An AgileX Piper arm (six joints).
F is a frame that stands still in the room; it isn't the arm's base.
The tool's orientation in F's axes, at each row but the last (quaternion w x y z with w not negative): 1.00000 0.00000 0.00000 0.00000; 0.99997 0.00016 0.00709 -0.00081; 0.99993 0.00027 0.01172 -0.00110; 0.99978 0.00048 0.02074 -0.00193; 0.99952 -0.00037 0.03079 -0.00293; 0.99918 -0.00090 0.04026 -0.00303
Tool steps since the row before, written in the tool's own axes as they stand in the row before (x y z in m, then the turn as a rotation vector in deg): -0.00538 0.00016 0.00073 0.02 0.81 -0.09; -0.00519 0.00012 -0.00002 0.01 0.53 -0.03; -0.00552 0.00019 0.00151 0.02 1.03 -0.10; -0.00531 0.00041 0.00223 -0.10 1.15 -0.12; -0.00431 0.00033 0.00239 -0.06 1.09 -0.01; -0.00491 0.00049 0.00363 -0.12 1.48 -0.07
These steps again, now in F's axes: -0.00538 0.00016 0.00073 0.02 0.81 -0.09; -0.00519 0.00013 0.00005 0.01 0.53 -0.03; -0.00548 0.00020 0.00164 0.02 1.03 -0.10; -0.00521 0.00043 0.00245 -0.10 1.15 -0.11; -0.00415 0.00036 0.00265 -0.05 1.09 -0.01; -0.00460 0.00053 0.00401 -0.12 1.48 -0.06
